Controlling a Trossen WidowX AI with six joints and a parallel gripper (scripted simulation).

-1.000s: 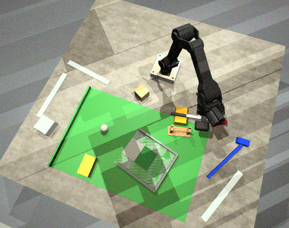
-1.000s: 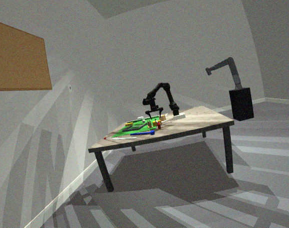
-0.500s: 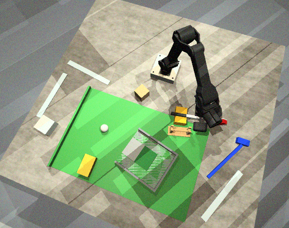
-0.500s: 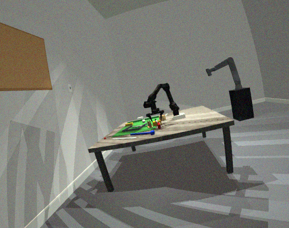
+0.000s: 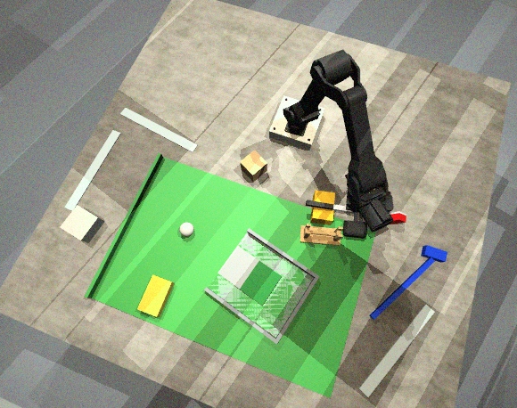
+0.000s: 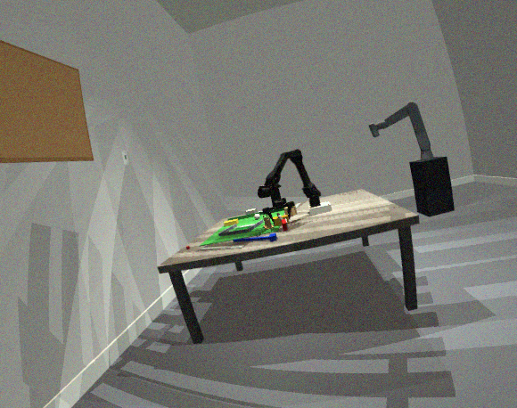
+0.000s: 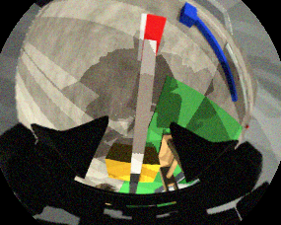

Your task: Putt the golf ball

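My gripper tip is 460 mm to the left of the white golf ball, 210 mm short of it and 10 mm above it. From my gripper tip the other things lie so: blue putter: 200 mm to the left, 140 mm ahead, 20 mm below; then white block: 770 mm to the right, 300 mm ahead, 10 mm below; then tan cube: 340 mm to the right, 50 mm behind.
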